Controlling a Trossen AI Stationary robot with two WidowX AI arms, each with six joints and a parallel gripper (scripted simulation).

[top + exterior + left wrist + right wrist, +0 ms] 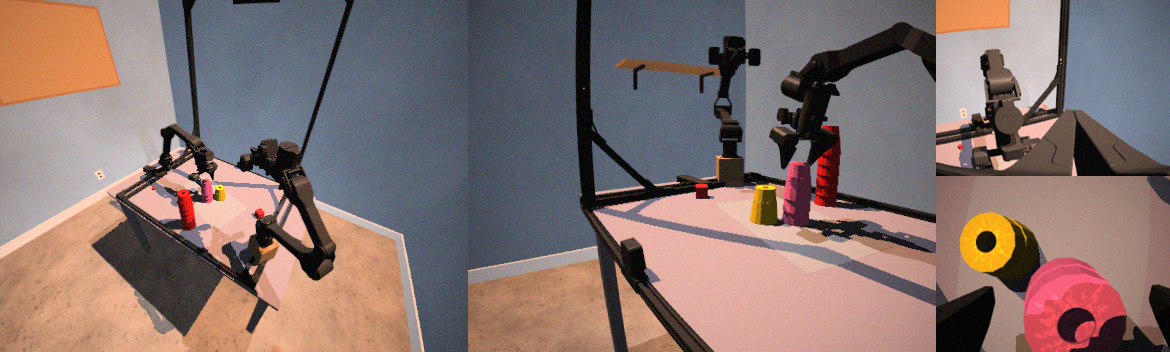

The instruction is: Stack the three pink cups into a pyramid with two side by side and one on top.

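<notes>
The pale mat is 170 mm below my right hand and 20 mm behind it. The rest, counted from my right hand: red block (320 mm to the left, 150 mm below, 140 mm behind); then yellow cup (120 mm below, 70 mm behind, 40 mm to the left).
</notes>
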